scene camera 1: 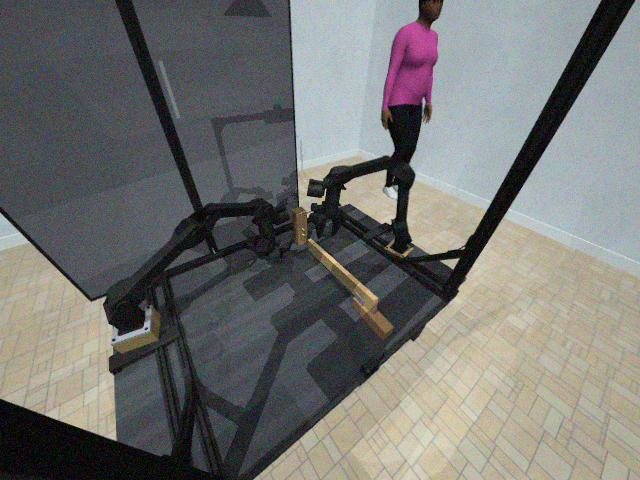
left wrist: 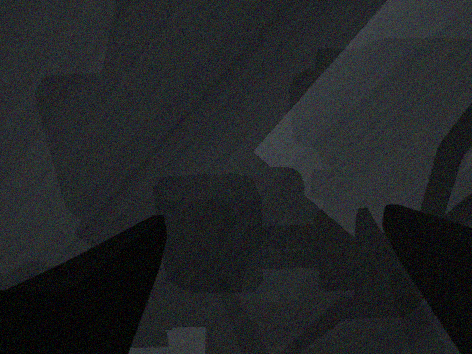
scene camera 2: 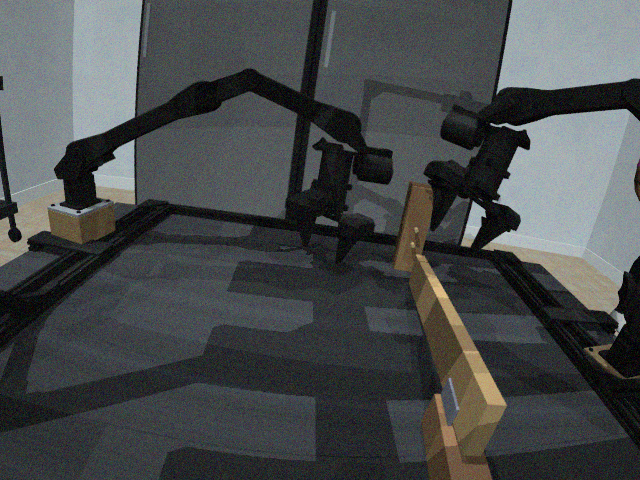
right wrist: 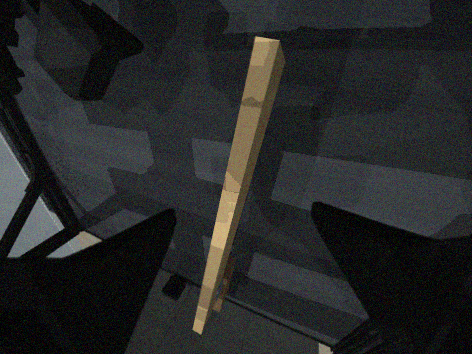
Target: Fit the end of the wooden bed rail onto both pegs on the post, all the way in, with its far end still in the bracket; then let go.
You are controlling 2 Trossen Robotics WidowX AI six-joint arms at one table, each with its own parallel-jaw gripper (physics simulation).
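Places are measured from the left arm's base along level axes (x ahead, y left, z up), in metres.
Pixels of known places: left gripper, fingertip midpoint: [scene camera 1: 270, 258] [left wrist: 272, 220] [scene camera 2: 320, 254] [right wrist: 114, 14]; right gripper, fingertip midpoint: [scene camera 1: 326, 237] [scene camera 2: 452, 242] [right wrist: 243, 211]; left arm's base, origin of the base link: [scene camera 1: 132, 322] [scene camera 2: 80, 203]; right arm's base, origin of the base link: [scene camera 1: 398, 247] [scene camera 2: 621, 363].
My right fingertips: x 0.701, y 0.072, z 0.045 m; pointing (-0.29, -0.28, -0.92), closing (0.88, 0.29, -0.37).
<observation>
Ahead of a thing's pixels: the offset from my right fingertips to its top centre. "pt": to the spot under its first point. Level surfaces: height alone.
The light wooden rail [scene camera 1: 341, 273] [scene camera 2: 449, 315] [right wrist: 245, 145] runs from near the upright post @[pt dy +0.138, dx -0.063, dz -0.011 m] [scene camera 1: 299, 225] [scene camera 2: 409, 227] to the bracket @[pt dy -0.392, dx +0.001, dz -0.083 m] [scene camera 1: 381, 325] [scene camera 2: 440, 439] at the front. Its far end sits at the bracket, beside a blue-grey plate @[pt dy -0.287, dx -0.013, dz -0.065 m] [scene camera 2: 450, 401]. Two pale pegs @[pt dy +0.139, dx -0.048, dz -0.053 m] [scene camera 2: 414, 237] show bare on the post, so the rail is off them; the exact gap is unclear. My right gripper [scene camera 1: 326, 231] [scene camera 2: 454, 238] [right wrist: 243, 211] is open and empty, above and right of the rail's post end. My left gripper [scene camera 1: 270, 255] [scene camera 2: 323, 254] [left wrist: 272, 220] is open and empty, left of the post.
Black frame rails edge the dark patterned table @[dz -0.130 m] [scene camera 1: 227, 310] [scene camera 2: 180, 330]. A dark glossy panel [scene camera 1: 248, 67] [scene camera 2: 222, 155] stands behind the arms. Slanted black frame bars rise at the sides in scene camera 1. A person in pink [scene camera 1: 412, 62] stands beyond the right arm.
</observation>
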